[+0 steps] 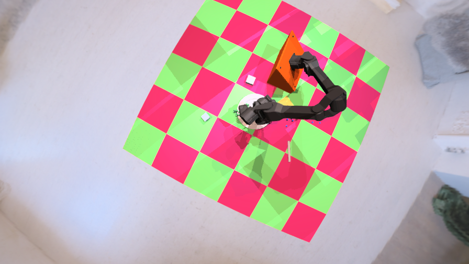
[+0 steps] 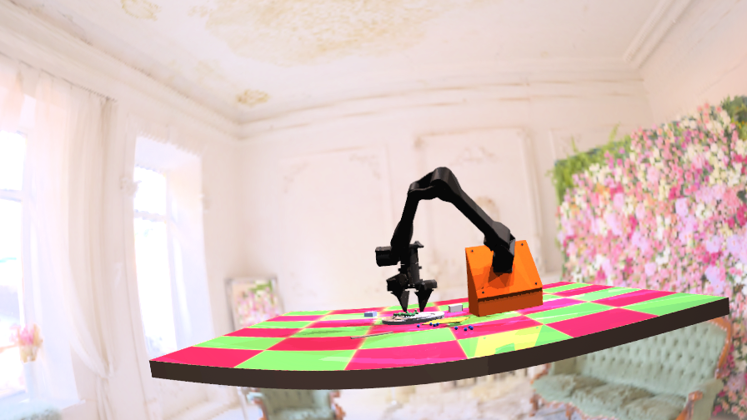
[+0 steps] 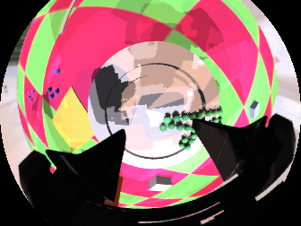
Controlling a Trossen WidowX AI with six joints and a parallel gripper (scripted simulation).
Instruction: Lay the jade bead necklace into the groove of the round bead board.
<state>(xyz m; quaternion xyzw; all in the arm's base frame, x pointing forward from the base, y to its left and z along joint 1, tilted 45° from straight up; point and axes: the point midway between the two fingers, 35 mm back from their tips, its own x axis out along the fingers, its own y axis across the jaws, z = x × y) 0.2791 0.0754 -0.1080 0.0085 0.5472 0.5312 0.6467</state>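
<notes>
Now: the round bead board 20 mm below my gripper tip. Round my gripper tip: pale blue cube (170 mm ahead, 210 mm to the right, 20 mm below); then white cube (140 mm behind, 120 mm to the right, 10 mm below); then yellow patch (110 mm behind, 120 mm to the left, 30 mm below).
</notes>
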